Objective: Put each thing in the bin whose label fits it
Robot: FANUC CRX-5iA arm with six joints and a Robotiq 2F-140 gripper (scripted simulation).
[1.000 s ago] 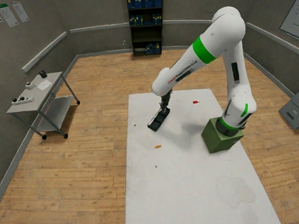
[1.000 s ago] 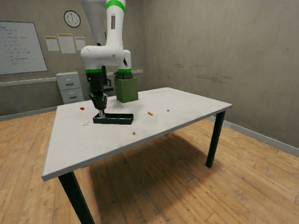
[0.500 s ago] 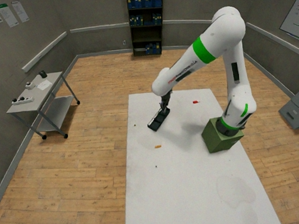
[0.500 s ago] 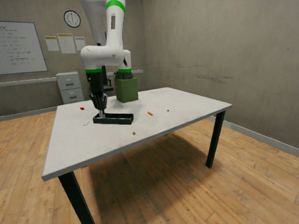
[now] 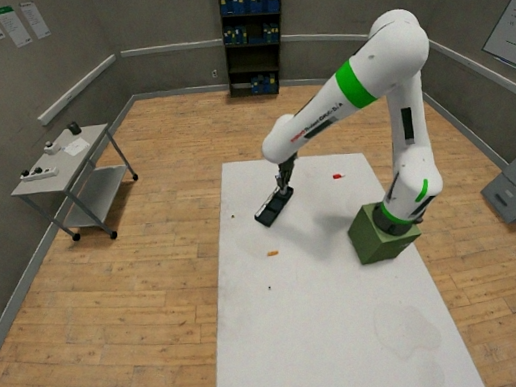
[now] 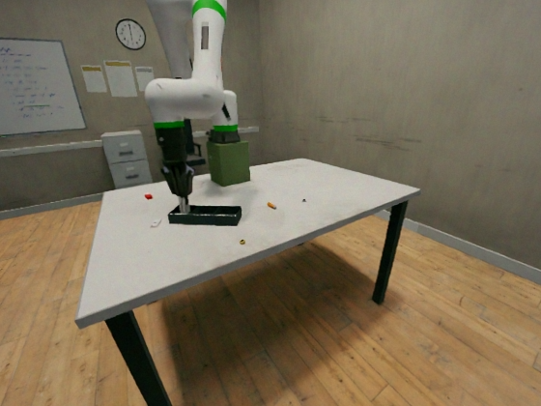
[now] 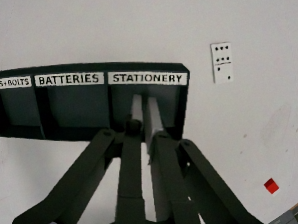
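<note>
Right now my hand is 6 cm short of the black bin tray, 5 cm to the right of it and 4 cm above it. Round my hand: small white object: 4 cm behind, 10 cm to the right, 6 cm below; then yellow ring: 28 cm ahead, 5 cm to the left, 6 cm below; then orange object: 15 cm ahead, 30 cm to the left, 5 cm below.
</note>
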